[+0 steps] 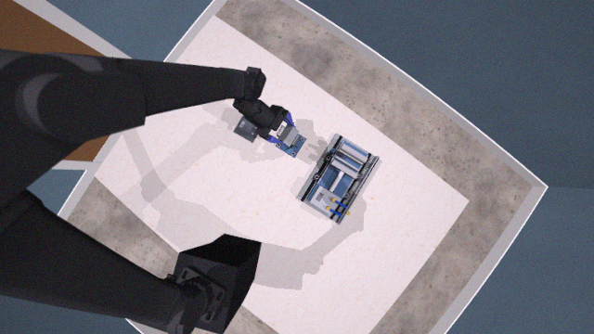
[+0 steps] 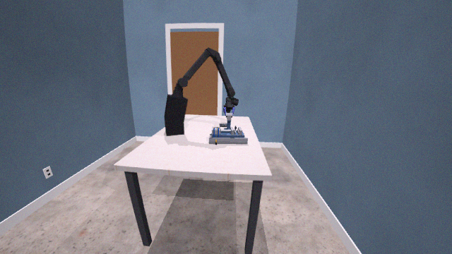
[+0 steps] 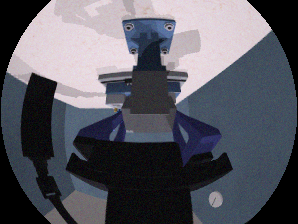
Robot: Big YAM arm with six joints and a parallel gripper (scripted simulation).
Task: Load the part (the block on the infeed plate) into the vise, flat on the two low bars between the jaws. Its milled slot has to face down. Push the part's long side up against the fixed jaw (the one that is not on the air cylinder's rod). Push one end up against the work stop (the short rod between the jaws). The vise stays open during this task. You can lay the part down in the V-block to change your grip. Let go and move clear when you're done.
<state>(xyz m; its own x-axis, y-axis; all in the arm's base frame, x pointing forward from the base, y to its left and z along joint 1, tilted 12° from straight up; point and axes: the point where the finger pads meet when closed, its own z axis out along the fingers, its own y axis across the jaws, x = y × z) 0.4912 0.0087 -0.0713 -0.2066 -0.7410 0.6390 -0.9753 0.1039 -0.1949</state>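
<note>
Now: the part 1 cm below my hand. Round my hand: dark square plate 19 cm to the left, 15 cm below, 2 cm behind.
</note>
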